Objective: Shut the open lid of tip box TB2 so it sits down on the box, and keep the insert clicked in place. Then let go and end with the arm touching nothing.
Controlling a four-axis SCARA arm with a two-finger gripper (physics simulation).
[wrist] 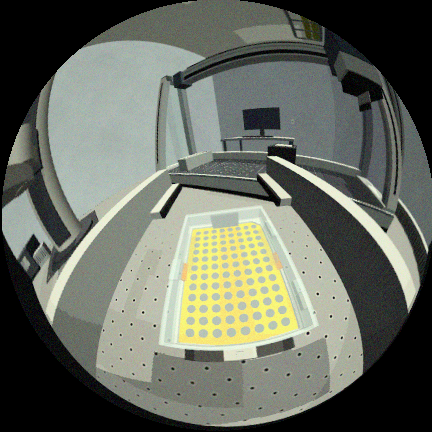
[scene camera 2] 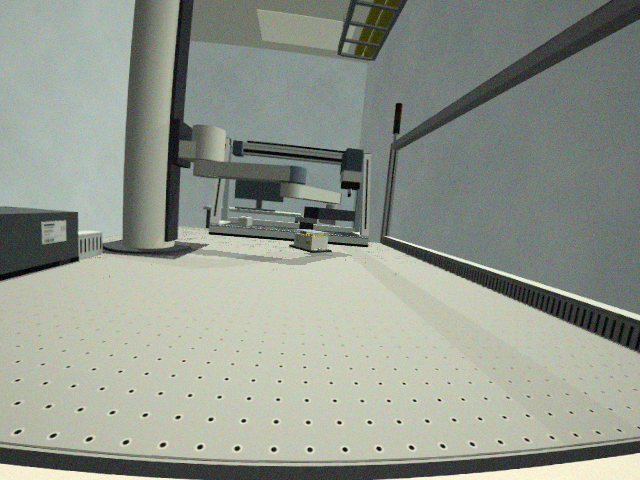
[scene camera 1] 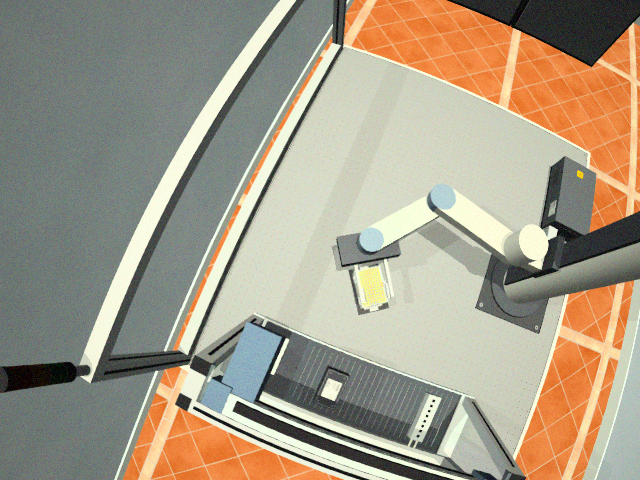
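Pixels of known places: gripper, fingertip midpoint: (wrist: 217, 171) (scene camera 2: 305, 219) (scene camera 1: 377, 300); arm's base, origin of the base link: (wrist: 71, 241) (scene camera 2: 149, 250) (scene camera 1: 517, 284).
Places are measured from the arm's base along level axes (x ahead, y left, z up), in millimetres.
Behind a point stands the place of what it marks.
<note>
The tip box (scene camera 1: 373, 287) {x 531, y 228, z 90 mm} (scene camera 2: 311, 240) {x 537, y 159, z 58 mm} (wrist: 239, 280) {x 554, y 213, z 90 mm} stands on the bench. Its pale see-through lid (wrist: 170, 300) {x 526, y 179, z 90 mm} lies over the box top and looks level; whether it is fully seated cannot be told. The yellow insert (wrist: 230, 280) {x 544, y 218, z 70 mm} with its rows of holes shows through the lid and looks flat, with orange clips at both sides. No box name can be read. My gripper (scene camera 1: 376, 299) {x 509, y 267, z 135 mm} (wrist: 217, 171) {x 509, y 267, z 135 mm} is shut with nothing between its fingers. In the wrist view its two fingers stand left and right above the box; contact with the lid cannot be told.
A gantry deck (scene camera 1: 372, 379) {x 415, y 504, z 62 mm} (wrist: 220, 176) {x 389, y 449, z 60 mm} with a small dark holder (scene camera 1: 331, 386) {x 534, y 566, z 133 mm} and a white strip with holes (scene camera 1: 427, 417) {x 202, y 559, z 108 mm} stands beyond the box. The arm's column (scene camera 2: 149, 124) {x 25, y -71, z 381 mm} and a dark control box (scene camera 1: 570, 196) {x -87, y -380, z 127 mm} (scene camera 2: 36, 240) {x -35, y -356, z 74 mm} stand at one side. A rail runs along the bench's other side.
</note>
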